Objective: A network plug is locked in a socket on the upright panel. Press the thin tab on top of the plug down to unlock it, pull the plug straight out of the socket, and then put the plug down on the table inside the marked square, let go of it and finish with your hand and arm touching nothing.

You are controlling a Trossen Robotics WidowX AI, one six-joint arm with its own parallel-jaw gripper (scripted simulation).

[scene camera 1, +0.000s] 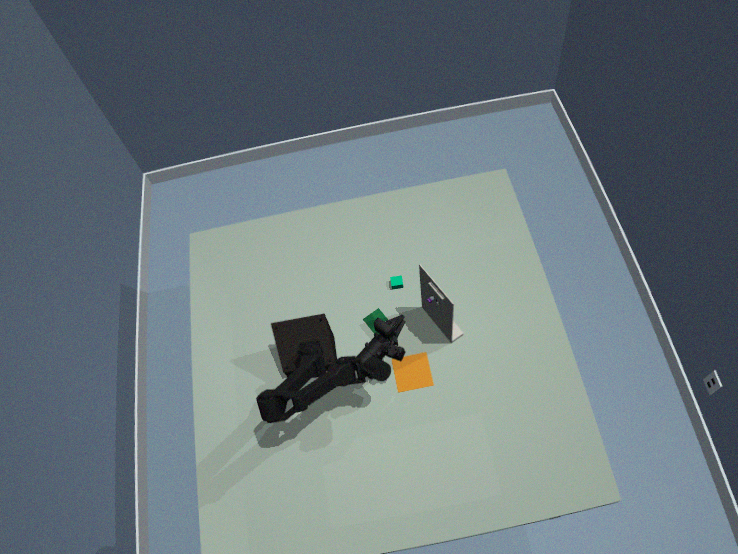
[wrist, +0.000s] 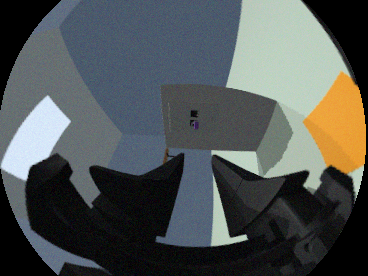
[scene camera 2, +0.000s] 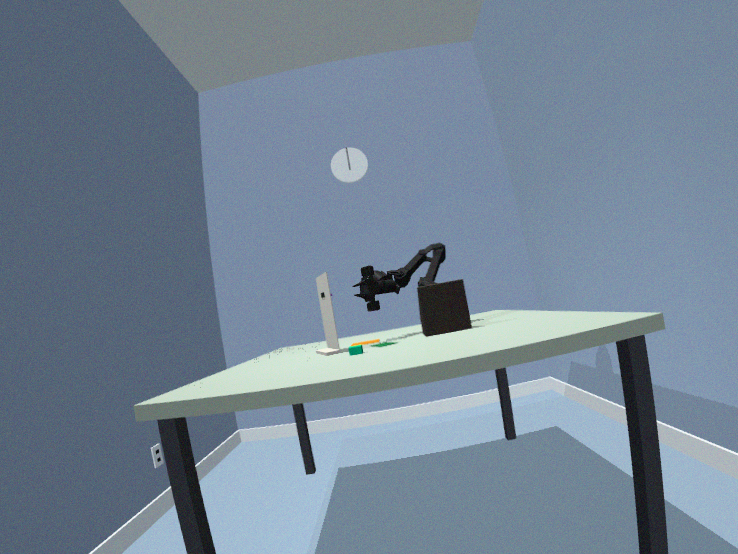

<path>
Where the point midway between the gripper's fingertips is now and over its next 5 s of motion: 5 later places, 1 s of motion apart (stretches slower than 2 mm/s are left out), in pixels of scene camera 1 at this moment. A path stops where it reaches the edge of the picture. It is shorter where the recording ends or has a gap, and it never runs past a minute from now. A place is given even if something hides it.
My gripper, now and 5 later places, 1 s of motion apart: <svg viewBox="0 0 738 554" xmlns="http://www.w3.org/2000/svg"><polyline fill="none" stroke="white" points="403,317 418,307 428,301 431,298 426,301 422,303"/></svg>
</path>
